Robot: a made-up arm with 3 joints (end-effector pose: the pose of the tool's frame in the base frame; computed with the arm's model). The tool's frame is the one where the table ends. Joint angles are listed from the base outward.
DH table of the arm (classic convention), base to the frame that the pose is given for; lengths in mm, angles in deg. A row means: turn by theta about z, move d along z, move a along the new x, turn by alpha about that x. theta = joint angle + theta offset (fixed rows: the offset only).
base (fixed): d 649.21; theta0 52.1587; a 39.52; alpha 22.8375
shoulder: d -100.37; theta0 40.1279; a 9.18; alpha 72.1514
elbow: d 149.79; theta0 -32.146; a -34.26; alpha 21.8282
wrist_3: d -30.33; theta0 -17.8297; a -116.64; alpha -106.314
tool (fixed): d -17.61; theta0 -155.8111; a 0; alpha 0
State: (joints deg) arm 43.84 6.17 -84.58
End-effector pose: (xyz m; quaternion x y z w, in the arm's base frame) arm 0.1050 0.1317 0.7176 -0.4388 -0.6409 0.0175 0.6296
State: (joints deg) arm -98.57 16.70 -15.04
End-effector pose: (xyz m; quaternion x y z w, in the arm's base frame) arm -0.0879 -0.0746 0.6920 -0.5223 0.1586 -0.8118 0.2076
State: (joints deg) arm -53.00 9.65 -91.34
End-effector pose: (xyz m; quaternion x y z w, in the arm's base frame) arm 0.1473 -0.0472 0.6516 -0.8813 -0.0155 -0.1665 0.4419
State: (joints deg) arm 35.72 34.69 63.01
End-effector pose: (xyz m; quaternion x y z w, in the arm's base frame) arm 0.1154 0.0696 0.4645 0.3758 0.4194 -0.2940 0.7723
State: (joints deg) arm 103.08 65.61 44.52
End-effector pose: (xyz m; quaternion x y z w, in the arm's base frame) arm 0.0061 0.2171 0.5076 0.2514 0.5646 0.3465 0.7057
